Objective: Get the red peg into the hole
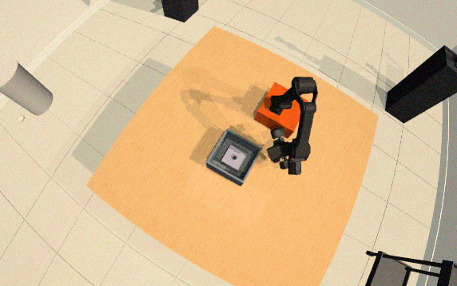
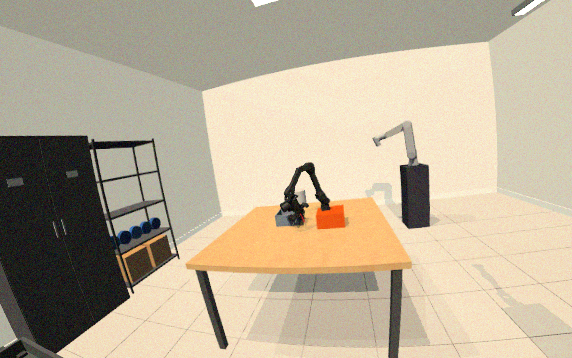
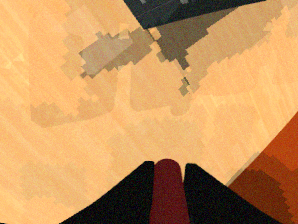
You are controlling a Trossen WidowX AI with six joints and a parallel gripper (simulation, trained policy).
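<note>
Right now my gripper tip is 140 mm to the left of the pale plate, 140 mm short of it and 20 mm above it. Also, from my gripper tip: grey box (140 mm to the right, 140 mm ahead, 40 mm below); red peg (20 mm above, 10 mm to the left).
</note>
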